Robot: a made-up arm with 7 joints.
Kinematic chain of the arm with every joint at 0, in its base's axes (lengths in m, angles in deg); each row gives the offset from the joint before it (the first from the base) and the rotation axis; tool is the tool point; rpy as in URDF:
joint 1: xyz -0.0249 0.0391 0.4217 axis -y
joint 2: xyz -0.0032 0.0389 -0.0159 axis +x
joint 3: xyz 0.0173 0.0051 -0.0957 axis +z
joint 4: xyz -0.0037 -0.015 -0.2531 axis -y
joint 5: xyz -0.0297 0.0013 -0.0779 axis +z
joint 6: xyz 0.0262 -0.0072 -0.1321 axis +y
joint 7: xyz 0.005 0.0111 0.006 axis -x
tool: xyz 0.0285 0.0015 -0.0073 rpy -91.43 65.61 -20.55
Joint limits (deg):
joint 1: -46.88..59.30
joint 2: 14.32..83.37
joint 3: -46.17..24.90
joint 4: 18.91..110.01
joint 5: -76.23..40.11
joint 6: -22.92..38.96
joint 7: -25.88..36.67
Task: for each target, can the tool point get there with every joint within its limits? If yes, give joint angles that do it. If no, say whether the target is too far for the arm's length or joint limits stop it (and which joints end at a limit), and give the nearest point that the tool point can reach.
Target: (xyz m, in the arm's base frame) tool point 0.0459 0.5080 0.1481
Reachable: yes | joints -29.63 68.50 0.53 50.00 -10.87 14.76 29.30
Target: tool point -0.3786 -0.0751 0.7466
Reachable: no: joint limits stop it (at a limit: joint 1, joint 2, joint 3, joint 4, joint 7) | nearest point 0.0144 0.3484 0.6149 | short by 0.593 m
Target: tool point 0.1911 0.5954 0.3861
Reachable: yes | joints 43.43 77.19 -7.88 27.83 -23.14 31.71 -16.84
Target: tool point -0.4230 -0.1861 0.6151
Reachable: no: joint limits stop it (at a limit: joint 1, joint 2, joint 3, joint 4, joint 7) | nearest point -0.1996 -0.0183 0.1276 | short by 0.562 m
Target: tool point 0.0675 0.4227 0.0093
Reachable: yes | joints -3.71 49.16 -26.48 29.94 -11.97 -2.13 -7.39
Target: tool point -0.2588 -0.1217 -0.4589
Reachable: no: too far | nearest point -0.1709 0.0729 -0.1279 | short by 0.394 m
